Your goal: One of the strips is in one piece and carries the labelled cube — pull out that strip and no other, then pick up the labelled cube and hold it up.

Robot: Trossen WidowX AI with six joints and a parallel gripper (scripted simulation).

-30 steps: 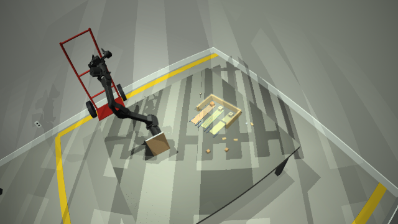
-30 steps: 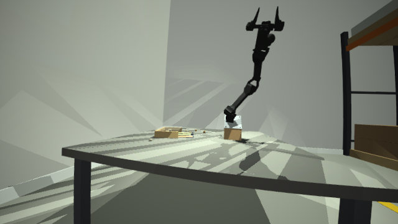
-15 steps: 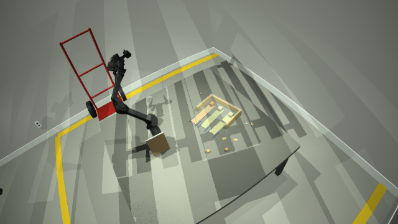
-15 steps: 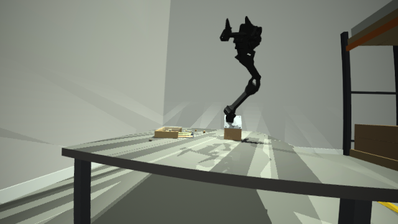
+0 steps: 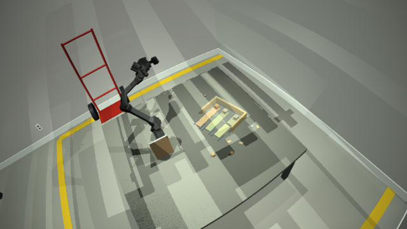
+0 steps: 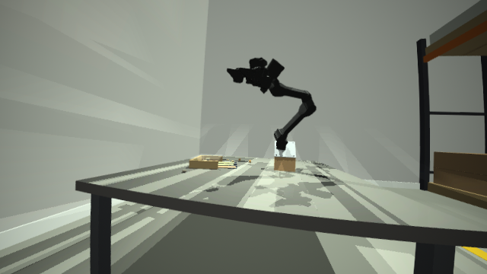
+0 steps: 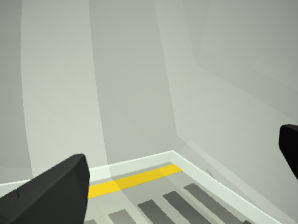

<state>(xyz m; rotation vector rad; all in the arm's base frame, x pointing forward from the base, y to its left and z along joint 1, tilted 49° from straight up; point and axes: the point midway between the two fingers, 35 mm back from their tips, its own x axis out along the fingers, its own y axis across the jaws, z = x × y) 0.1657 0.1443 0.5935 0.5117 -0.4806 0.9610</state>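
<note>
My gripper tip is now 30 cm short of the pale strip, 61 cm to the left of it and 46 cm above it.
</note>
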